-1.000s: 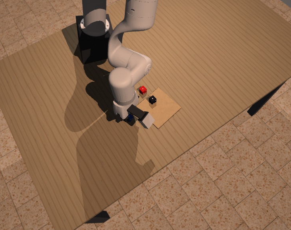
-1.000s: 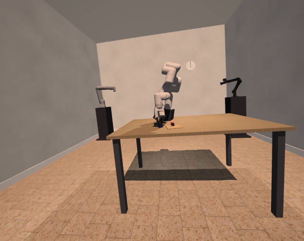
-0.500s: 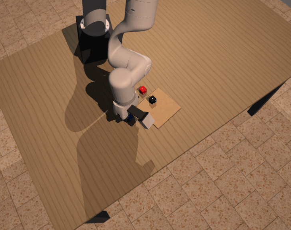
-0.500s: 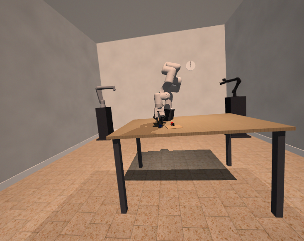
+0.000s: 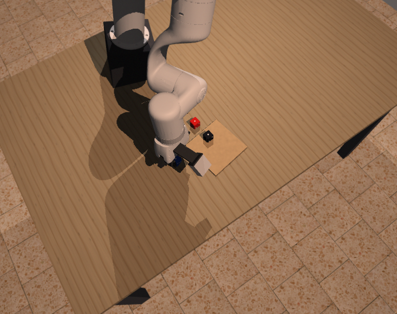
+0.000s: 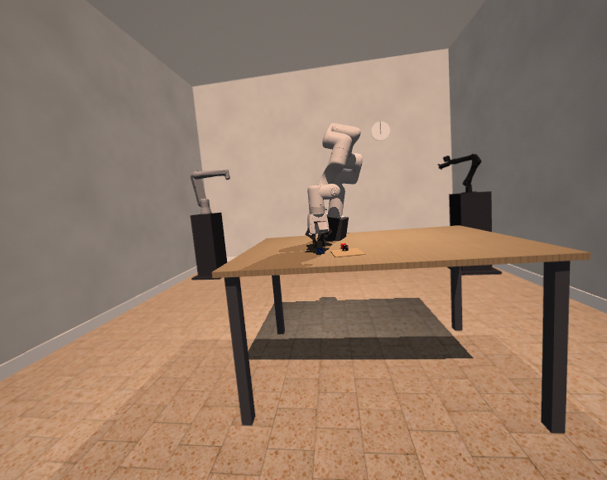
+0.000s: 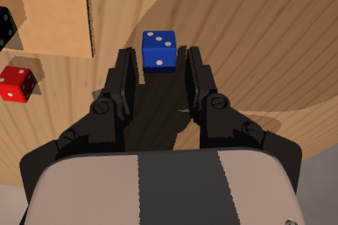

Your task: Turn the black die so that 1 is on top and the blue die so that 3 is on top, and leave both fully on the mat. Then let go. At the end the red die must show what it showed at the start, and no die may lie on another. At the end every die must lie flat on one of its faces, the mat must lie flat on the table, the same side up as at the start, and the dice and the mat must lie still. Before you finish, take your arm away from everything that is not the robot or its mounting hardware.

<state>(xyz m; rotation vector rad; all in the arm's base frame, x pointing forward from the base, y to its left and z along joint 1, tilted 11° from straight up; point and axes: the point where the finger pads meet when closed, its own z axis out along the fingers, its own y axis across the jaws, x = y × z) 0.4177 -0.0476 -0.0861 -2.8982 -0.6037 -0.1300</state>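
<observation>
Now: hand 40 mm above the blue die. The rest, counted from my hand: tan mat (130 mm to the left, 50 mm below, 20 mm ahead); then red die (120 mm to the left, 90 mm behind, 40 mm below); then black die (130 mm to the left, 30 mm below, 20 mm behind).
</observation>
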